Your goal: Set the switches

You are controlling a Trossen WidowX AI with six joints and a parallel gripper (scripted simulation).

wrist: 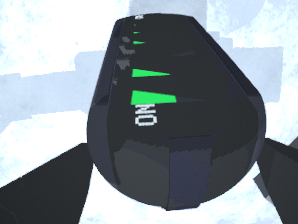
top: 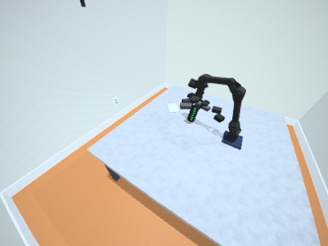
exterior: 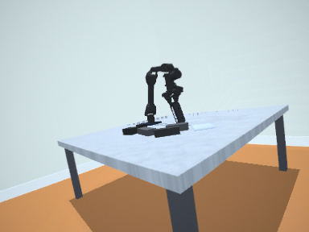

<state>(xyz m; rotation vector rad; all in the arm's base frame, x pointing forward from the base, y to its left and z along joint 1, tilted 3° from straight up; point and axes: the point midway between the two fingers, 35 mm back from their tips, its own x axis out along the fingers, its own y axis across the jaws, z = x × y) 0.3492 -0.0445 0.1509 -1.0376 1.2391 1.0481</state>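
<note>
My gripper tip is 1 cm short of the bar, 25 cm to the left of it and 11 cm above it. From my gripper tip the other things lie so: white sheet: 25 cm ahead, 5 cm to the right, 13 cm below; then block: 15 cm ahead, 14 cm to the right, 11 cm below.
</note>
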